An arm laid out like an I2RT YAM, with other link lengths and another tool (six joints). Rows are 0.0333 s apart.
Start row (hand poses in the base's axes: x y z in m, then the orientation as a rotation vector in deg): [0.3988 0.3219 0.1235 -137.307 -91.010 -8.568]
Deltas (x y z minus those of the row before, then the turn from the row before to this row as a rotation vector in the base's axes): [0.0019 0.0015 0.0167 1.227 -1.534 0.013]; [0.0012 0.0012 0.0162 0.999 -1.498 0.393]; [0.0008 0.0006 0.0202 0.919 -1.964 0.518]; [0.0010 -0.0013 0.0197 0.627 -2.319 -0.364]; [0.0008 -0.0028 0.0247 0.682 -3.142 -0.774]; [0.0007 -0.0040 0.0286 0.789 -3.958 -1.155]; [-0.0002 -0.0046 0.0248 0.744 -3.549 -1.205]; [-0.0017 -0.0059 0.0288 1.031 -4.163 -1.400]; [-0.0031 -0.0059 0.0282 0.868 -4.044 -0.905]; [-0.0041 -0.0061 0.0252 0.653 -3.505 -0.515]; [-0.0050 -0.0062 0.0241 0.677 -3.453 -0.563]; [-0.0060 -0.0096 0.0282 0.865 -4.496 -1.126]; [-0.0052 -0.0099 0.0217 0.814 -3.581 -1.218]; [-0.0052 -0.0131 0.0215 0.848 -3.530 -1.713]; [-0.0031 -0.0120 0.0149 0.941 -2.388 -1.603]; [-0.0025 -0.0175 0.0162 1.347 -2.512 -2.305]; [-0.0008 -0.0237 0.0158 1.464 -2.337 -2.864]
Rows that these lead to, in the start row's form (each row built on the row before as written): [0.4007 0.3234 0.1402 -136.812 -91.134 -11.367]; [0.4019 0.3246 0.1564 -136.124 -91.768 -13.871]; [0.4027 0.3252 0.1766 -135.464 -92.766 -16.862]; [0.4037 0.3239 0.1963 -135.822 -93.040 -20.258]; [0.4045 0.3211 0.2210 -136.599 -93.129 -24.826]; [0.4052 0.3171 0.2496 -137.659 -92.978 -30.624]; [0.4050 0.3125 0.2744 -138.613 -92.527 -35.932]; [0.4033 0.3066 0.3032 -139.440 -91.769 -42.320]; [0.4002 0.3007 0.3314 -139.713 -91.501 -48.423]; [0.3961 0.2946 0.3566 -139.605 -91.547 -53.651]; [0.3911 0.2884 0.3807 -139.403 -91.419 -58.860]; [0.3851 0.2788 0.4089 -139.364 -90.716 -65.737]; [0.3799 0.2689 0.4306 138.754 89.142 71.011]; [0.3747 0.2558 0.4521 136.482 85.628 75.154]; [0.3716 0.2438 0.4670 135.280 82.504 78.156]; [0.3691 0.2263 0.4832 134.376 78.221 81.438]; [0.3683 0.2026 0.4990 133.785 73.148 84.394]
